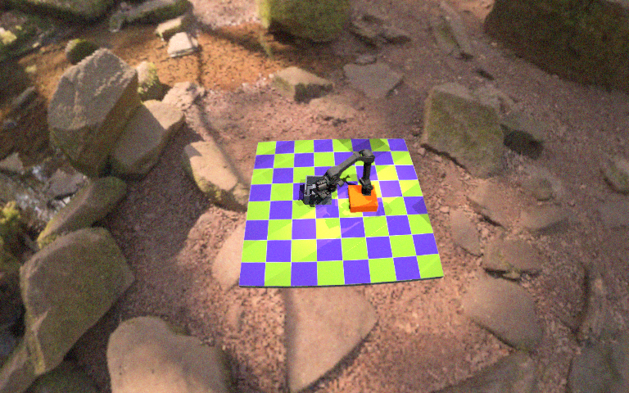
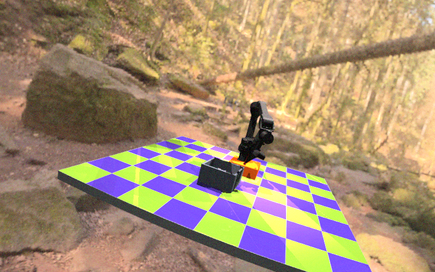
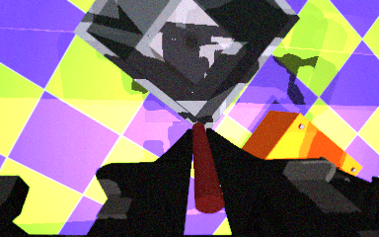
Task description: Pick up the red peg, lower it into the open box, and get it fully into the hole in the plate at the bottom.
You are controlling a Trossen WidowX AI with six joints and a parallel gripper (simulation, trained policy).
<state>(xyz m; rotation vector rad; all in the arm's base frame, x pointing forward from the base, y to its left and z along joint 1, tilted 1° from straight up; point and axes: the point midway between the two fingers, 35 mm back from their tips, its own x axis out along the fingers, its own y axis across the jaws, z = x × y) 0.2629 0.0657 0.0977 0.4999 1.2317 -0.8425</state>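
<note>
Right now my gripper tip is 1 cm to the right of the red peg and 2 cm below it. From my gripper tip the other things lie so: grey box 7 cm ahead, 10 cm to the right, 10 cm below.
</note>
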